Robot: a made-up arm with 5 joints.
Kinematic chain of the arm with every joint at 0, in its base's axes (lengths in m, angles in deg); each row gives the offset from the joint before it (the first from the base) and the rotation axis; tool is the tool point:
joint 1: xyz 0 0 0.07 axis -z
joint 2: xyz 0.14 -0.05 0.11 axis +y
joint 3: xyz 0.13 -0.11 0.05 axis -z
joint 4: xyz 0 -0.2 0 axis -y
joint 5: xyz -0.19 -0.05 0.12 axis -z
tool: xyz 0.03 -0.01 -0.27
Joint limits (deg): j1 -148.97..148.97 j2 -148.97..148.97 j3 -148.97..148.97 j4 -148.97..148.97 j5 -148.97..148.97
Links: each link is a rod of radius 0.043 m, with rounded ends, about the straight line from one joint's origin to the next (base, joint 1, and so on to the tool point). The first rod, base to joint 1, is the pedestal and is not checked.
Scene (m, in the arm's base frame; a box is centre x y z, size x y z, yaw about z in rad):
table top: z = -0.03
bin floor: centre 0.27 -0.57 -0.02 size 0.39 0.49 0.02 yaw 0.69
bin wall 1: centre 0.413 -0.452 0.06 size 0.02 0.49 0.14 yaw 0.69
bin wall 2: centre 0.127 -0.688 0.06 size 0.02 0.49 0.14 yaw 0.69
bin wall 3: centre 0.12 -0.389 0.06 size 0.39 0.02 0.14 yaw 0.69
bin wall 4: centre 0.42 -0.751 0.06 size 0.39 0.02 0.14 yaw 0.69
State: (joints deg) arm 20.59 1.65 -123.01 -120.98 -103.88
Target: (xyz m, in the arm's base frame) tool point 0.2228 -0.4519 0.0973
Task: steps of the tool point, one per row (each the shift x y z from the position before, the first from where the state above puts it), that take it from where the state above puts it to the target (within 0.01 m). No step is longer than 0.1 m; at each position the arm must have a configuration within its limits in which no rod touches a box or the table.
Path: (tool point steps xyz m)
1: -0.0123 -0.0728 -0.0089
2: -0.0159 -0.0658 -0.0214
3: -0.0189 -0.0558 -0.0319
4: -0.0210 -0.0440 -0.0401
5: -0.0224 -0.0304 -0.0454
6: -0.0230 -0.0164 -0.0482
7: -0.0230 -0.0025 -0.0480
8: -0.0225 0.0111 -0.0450
9: -0.0219 0.0231 -0.0397
10: -0.0207 0.0336 -0.0324

